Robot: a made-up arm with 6 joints. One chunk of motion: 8 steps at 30 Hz.
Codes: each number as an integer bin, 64 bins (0 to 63) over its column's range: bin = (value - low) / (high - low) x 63, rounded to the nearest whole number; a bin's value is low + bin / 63 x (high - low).
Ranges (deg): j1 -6..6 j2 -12..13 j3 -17..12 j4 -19..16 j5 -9..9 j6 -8..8
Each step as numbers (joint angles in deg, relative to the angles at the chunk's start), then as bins.
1 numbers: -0.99 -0.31 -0.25 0.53 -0.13 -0.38
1 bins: 26 29 36 35 31 30
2 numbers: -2.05 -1.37 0.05 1.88 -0.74 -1.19
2 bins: 21 27 37 38 29 27
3 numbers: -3.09 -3.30 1.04 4.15 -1.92 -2.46
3 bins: 15 22 39 42 25 22
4 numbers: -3.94 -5.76 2.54 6.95 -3.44 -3.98
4 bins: 11 16 42 47 19 16
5 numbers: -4.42 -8.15 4.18 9.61 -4.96 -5.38
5 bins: 8 10 46 51 14 10
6 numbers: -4.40 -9.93 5.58 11.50 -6.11 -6.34
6 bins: 8 5 49 55 10 7
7 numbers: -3.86 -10.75 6.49 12.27 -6.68 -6.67
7 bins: 11 3 51 56 8 5
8 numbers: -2.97 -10.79 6.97 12.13 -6.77 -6.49
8 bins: 16 3 52 56 8 6
